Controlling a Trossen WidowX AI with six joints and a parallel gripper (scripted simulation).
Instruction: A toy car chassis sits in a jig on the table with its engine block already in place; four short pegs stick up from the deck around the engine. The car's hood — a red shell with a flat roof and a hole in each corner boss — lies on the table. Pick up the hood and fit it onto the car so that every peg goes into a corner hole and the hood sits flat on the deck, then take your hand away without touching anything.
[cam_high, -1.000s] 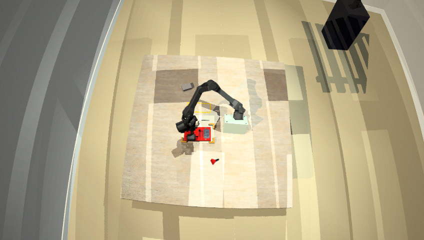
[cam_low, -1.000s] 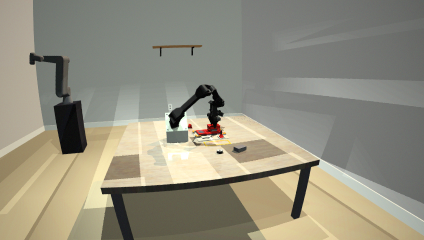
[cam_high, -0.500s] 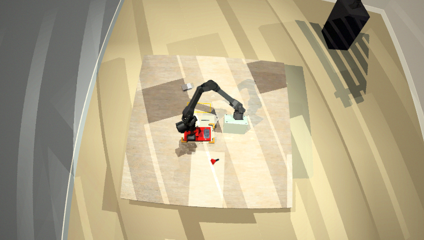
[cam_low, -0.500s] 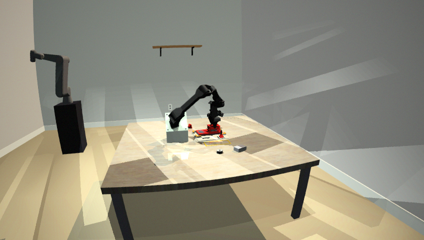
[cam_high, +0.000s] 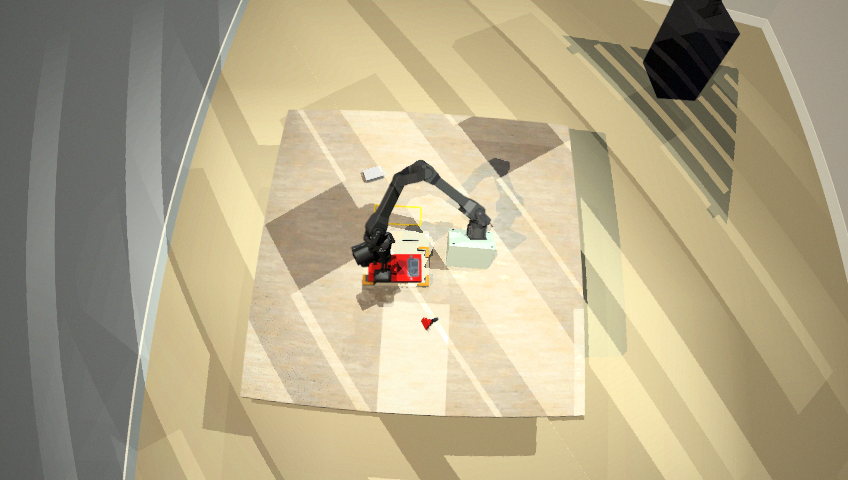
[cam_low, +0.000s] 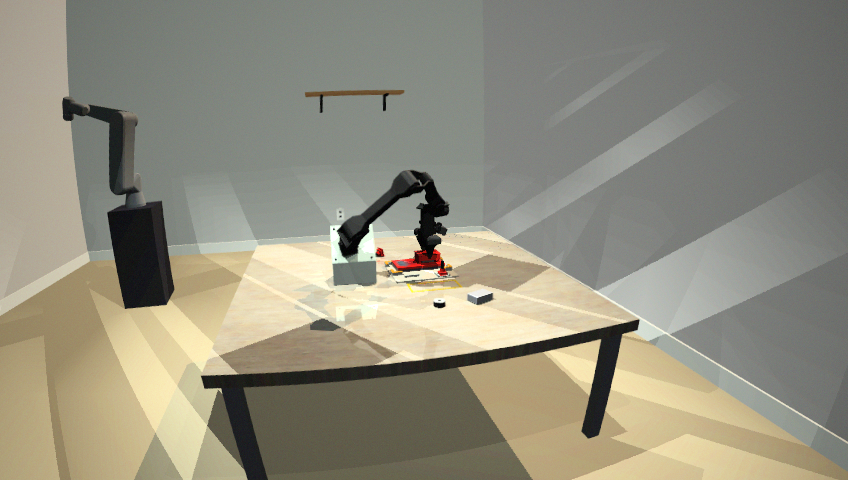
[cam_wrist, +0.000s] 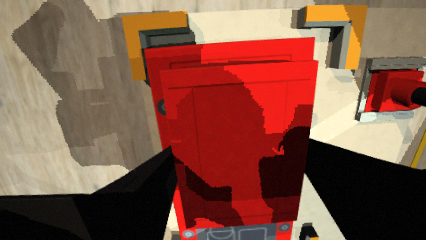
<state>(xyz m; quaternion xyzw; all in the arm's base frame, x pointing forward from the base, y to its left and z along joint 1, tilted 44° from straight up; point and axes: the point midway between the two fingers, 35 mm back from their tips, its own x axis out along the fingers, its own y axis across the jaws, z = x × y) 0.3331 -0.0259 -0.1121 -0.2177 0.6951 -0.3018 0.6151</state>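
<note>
Right now my gripper tip is 2 cm above the engine block. Round my gripper tip: red hood 1 cm above; then small wheel 40 cm to the right, 12 cm behind, 4 cm below.
</note>
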